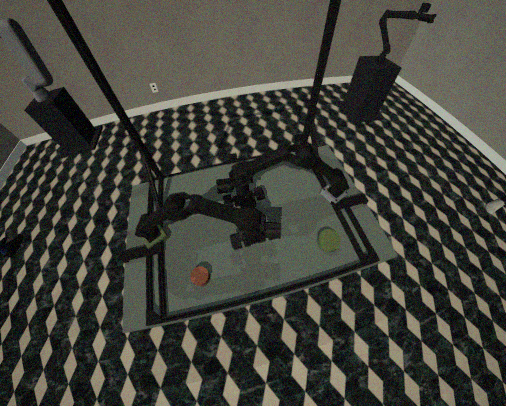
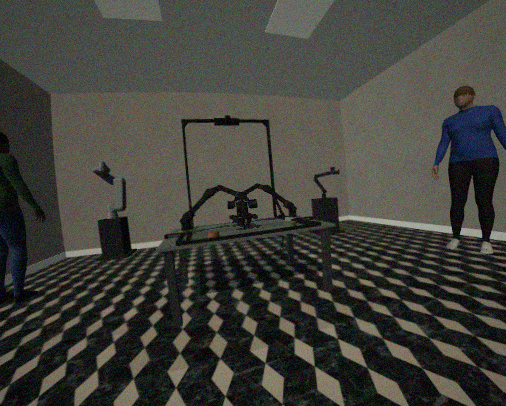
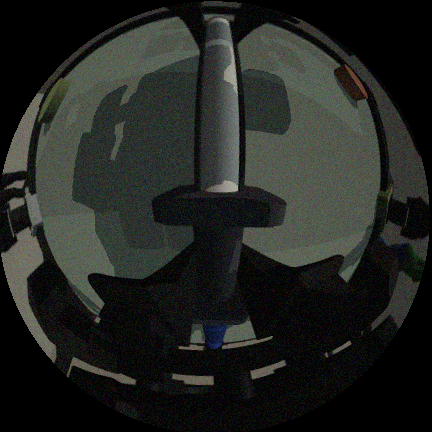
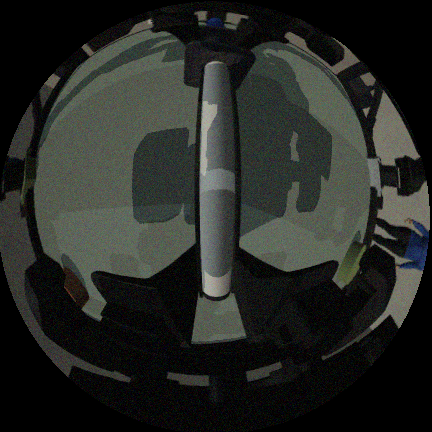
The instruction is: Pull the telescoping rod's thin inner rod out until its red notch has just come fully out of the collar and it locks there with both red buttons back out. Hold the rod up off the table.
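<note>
The telescoping rod has a thick grey outer tube (image 3: 219,120) (image 4: 217,150), a dark collar (image 3: 218,260) with a wide flange (image 3: 217,210), and a blue inner rod (image 3: 215,335) (image 4: 215,22) at the collar's far end. My left gripper (image 3: 213,244) is shut on the collar, its fingers against both sides. The red buttons are hidden by the fingers, and no red notch shows. My right gripper (image 4: 212,246) is shut on the outer tube near its pale end. The rod lies level between both grippers, over the table (image 1: 135,305); its height is hard to judge.
An orange disc (image 1: 199,276) (image 2: 213,234) (image 3: 351,82) (image 4: 75,287) and a yellow-green disc (image 1: 329,239) (image 3: 54,100) (image 4: 351,265) lie on the table. Black bars run along its edges, and black frame posts (image 1: 320,70) (image 2: 186,165) rise at the back. Both arms reach in close together over the middle.
</note>
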